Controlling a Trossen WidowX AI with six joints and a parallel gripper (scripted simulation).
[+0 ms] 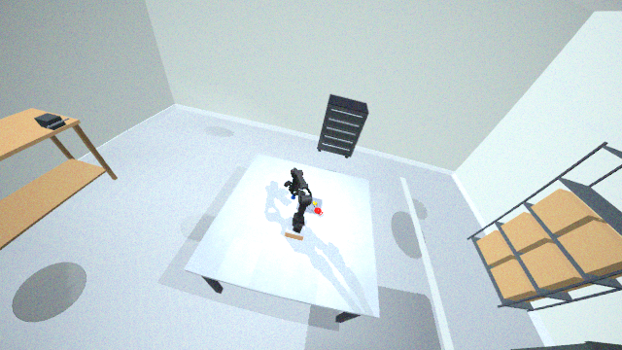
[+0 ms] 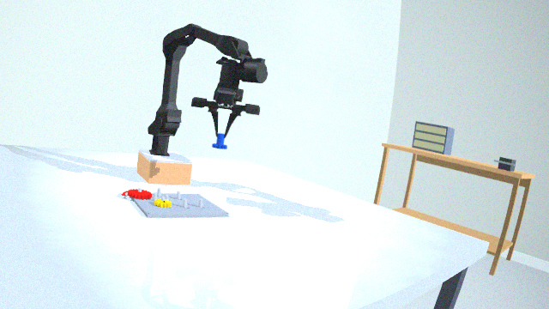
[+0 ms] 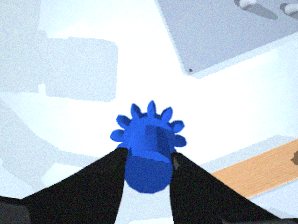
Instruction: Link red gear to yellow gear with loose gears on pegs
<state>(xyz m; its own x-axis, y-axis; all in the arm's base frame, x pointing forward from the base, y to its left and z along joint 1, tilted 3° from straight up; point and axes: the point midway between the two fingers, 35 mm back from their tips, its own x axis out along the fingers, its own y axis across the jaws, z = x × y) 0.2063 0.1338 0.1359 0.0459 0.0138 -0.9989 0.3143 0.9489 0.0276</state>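
Right now the yellow gear is 170 mm to the right of my gripper tip, 150 mm below it and 140 mm ahead of it. The rest, counted from my gripper tip: grey board 160 mm below, 130 mm to the right, 110 mm ahead; then red gear 220 mm to the right, 150 mm below, 70 mm ahead; then blue gear 10 mm below.
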